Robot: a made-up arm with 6 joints.
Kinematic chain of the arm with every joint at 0, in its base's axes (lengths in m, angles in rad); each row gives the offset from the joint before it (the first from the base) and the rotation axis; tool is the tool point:
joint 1: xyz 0 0 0.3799 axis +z
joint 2: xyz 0.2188 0 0 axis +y
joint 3: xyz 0 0 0.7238 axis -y
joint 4: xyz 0 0 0.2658 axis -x
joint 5: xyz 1.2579 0 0 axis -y
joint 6: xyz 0.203 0 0 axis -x
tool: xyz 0 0 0
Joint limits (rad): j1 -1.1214..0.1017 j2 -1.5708..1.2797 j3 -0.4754..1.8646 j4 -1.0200..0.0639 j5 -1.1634..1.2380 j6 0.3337..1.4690
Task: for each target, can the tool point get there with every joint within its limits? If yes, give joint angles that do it. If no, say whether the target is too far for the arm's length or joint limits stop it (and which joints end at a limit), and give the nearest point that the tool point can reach.
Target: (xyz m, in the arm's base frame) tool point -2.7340 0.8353 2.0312
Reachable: no: too far | nearest point -1.6552 0.5057 1.4260 | short by 1.280 m
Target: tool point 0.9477 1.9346 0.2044
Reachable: no: joint limits stop it (at a limit: joint 1, joint 3, joint 4, joint 5) | nearest point -0.6388 1.6901 0.1513 | short by 1.606 m
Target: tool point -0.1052 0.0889 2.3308
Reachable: yes | joints -0.5711 -0.8244 0.4786 -0.3490 -0.2615 0.9219
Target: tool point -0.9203 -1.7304 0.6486
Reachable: no: joint limits stop it (at a limit: joint 1, joint 3, joint 4, joint 5) | nearest point 0.5393 -1.4945 0.7691 | short by 1.483 m
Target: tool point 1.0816 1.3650 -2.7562
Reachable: no: too far | nearest point 1.0310 0.1771 -0.8661 | short by 2.233 m
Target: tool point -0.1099 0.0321 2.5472
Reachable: yes | joints -0.7978 -0.3069 1.1197 -0.8921 0.3639 0.6811
